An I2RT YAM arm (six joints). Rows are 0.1 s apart.
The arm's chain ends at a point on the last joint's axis. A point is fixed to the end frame.
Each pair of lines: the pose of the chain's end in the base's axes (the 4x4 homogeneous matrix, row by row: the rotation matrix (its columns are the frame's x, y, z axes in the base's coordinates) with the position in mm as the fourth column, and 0 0 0 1 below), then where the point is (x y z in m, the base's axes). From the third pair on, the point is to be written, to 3 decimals.
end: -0.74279 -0.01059 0.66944 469.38; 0.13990 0.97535 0.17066 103.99; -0.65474 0.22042 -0.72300 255.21; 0 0 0 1
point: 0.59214 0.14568 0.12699
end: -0.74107 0.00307 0.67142 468.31; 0.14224 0.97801 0.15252 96.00; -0.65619 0.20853 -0.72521 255.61; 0 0 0 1
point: 0.59158 0.13442 0.12686
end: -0.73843 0.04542 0.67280 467.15; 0.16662 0.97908 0.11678 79.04; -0.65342 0.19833 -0.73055 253.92; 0 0 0 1
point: 0.591 0.111 0.124
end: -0.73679 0.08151 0.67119 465.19; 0.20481 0.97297 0.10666 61.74; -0.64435 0.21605 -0.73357 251.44; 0 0 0 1
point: 0.589 0.092 0.121
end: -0.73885 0.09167 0.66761 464.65; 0.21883 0.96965 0.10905 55.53; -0.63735 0.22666 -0.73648 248.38; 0 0 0 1
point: 0.588 0.086 0.118
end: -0.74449 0.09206 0.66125 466.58; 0.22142 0.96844 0.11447 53.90; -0.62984 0.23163 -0.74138 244.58; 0 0 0 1
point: 0.589 0.085 0.113
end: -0.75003 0.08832 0.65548 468.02; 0.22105 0.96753 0.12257 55.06; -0.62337 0.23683 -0.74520 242.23; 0 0 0 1
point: 0.589 0.088 0.110
